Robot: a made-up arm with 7 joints. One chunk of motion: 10 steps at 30 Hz.
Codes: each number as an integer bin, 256 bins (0 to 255) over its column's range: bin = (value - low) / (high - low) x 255, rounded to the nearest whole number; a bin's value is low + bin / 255 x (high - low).
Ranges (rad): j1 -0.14..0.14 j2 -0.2..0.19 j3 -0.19..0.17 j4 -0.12..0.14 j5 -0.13..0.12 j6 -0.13..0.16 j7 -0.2..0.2
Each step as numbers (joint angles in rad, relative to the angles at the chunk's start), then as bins.
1 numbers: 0.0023 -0.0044 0.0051 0.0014 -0.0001 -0.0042 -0.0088
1 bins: 130 128 138 119 132 111 122
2 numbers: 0.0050 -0.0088 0.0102 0.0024 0.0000 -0.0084 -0.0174
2 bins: 132 125 142 120 133 107 116
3 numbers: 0.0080 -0.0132 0.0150 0.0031 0.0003 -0.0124 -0.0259
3 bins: 135 122 145 121 133 103 111
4 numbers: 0.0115 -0.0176 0.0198 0.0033 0.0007 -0.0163 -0.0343
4 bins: 138 119 149 121 133 100 106
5 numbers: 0.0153 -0.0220 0.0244 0.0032 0.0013 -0.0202 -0.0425
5 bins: 141 116 152 121 134 97 100
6 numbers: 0.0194 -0.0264 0.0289 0.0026 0.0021 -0.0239 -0.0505
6 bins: 145 114 155 120 135 93 95
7 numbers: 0.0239 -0.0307 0.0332 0.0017 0.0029 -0.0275 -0.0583
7 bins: 149 111 158 119 136 90 90
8 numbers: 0.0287 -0.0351 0.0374 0.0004 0.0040 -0.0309 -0.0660
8 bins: 154 108 161 118 137 87 85
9 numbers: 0.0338 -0.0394 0.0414 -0.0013 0.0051 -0.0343 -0.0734
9 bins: 158 105 164 116 138 84 81
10 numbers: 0.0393 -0.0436 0.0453 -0.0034 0.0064 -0.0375 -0.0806
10 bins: 163 102 167 114 139 81 76
